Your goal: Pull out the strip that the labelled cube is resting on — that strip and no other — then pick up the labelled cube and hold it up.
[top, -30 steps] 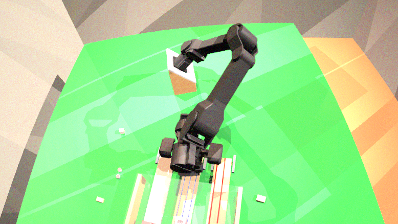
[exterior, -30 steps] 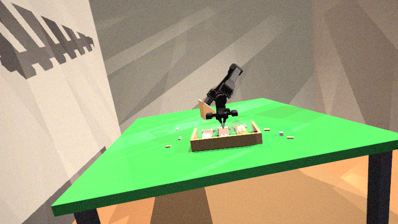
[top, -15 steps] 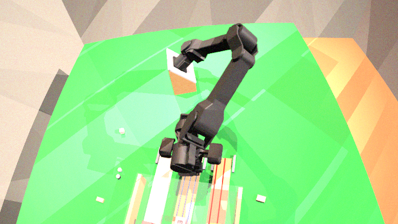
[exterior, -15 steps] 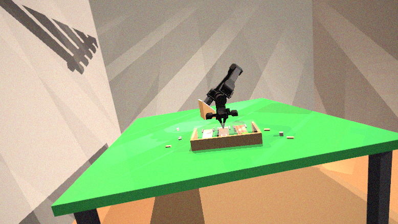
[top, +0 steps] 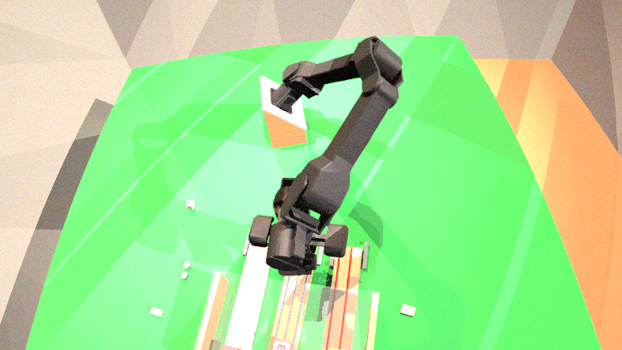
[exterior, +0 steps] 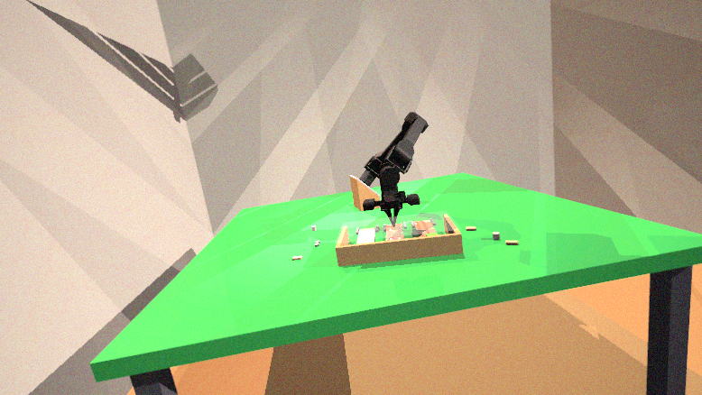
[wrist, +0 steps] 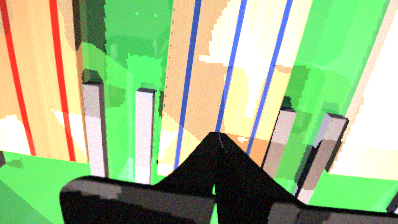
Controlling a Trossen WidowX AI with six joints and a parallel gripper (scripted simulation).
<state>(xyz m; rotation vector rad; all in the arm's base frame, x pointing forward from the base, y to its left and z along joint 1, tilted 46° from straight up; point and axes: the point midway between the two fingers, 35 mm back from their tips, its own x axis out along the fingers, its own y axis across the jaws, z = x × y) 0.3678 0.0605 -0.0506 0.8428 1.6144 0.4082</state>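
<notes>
Right now my gripper tip is 200 mm short of the labelled cube, 60 mm to the left of it and 20 mm below it.
</notes>
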